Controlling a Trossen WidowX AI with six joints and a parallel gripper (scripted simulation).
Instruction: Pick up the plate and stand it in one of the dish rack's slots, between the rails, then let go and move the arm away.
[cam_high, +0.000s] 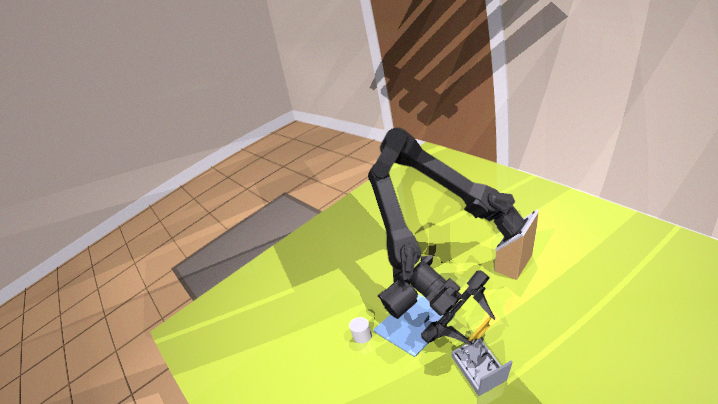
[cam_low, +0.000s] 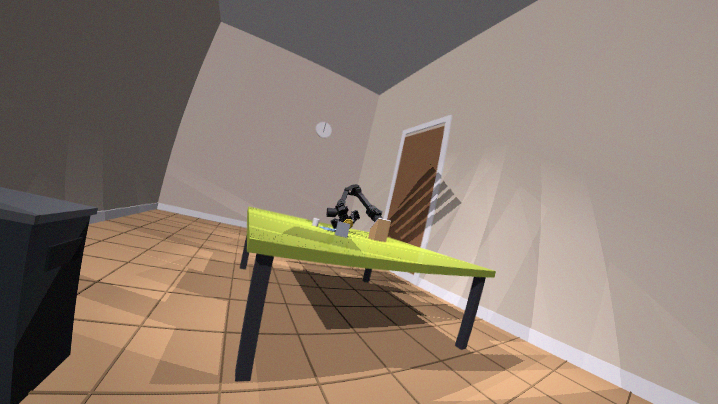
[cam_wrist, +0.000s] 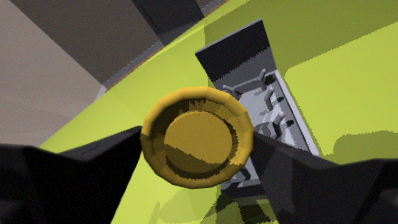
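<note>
Now: the grey dish rack 50 mm ahead of my gripper tip, 40 mm below it and 30 mm to the left of it. The rest, counted from my gripper tip: yellow plate (10 mm to the right); light blue mat (180 mm to the right, 60 mm below, 20 mm ahead); white cup (250 mm to the right, 120 mm ahead, 40 mm below).
</note>
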